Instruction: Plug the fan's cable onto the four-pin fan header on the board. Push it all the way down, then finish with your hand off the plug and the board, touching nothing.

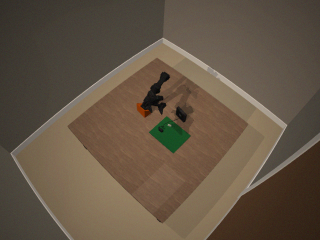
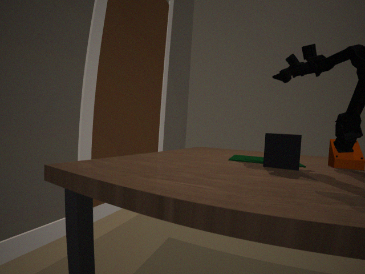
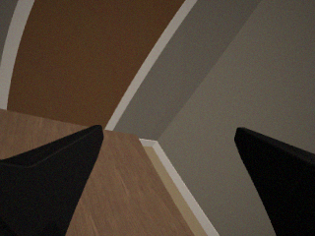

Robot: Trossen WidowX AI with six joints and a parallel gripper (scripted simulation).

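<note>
Now: the black plug 3 cm behind my gripper tip, 10 cm to the left of it and 43 cm below it. Also, from my gripper tip: green board 5 cm ahead, 13 cm to the left, 46 cm below; then black fan 1 cm ahead, 33 cm to the left, 39 cm below; then pale part 20 cm to the left, 44 cm below.
</note>
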